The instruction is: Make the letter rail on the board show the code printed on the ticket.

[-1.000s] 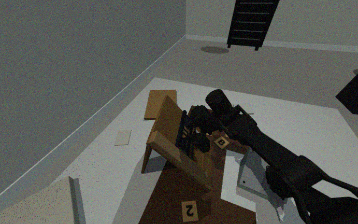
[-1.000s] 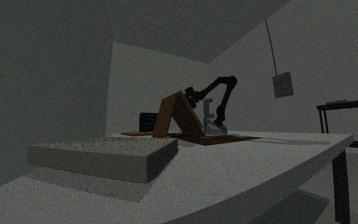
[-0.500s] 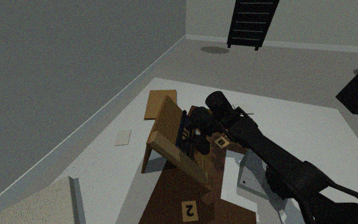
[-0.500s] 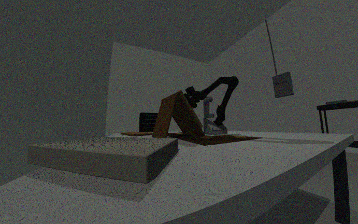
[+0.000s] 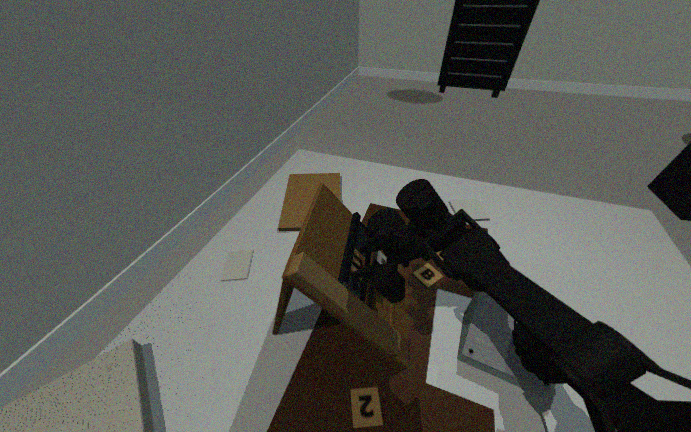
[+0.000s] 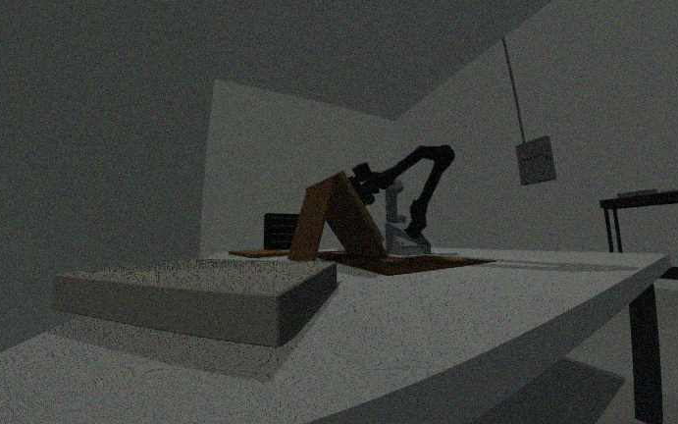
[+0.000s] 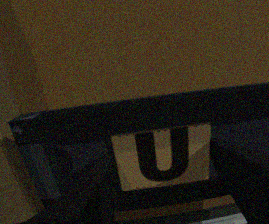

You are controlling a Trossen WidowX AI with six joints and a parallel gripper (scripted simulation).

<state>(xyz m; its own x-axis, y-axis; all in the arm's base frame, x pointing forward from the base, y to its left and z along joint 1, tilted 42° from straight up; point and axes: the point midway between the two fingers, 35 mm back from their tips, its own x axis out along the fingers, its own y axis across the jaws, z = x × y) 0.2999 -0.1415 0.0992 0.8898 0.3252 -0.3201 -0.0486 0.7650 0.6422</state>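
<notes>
The white ticket lies 80 mm below my gripper tip, 60 mm to the right of it and 60 mm behind it. The rest, counted from my gripper tip: brown mat: 180 mm below, 150 mm behind, 10 mm to the left; flat tan panel: 370 mm to the right, 230 mm ahead, 170 mm below.
</notes>
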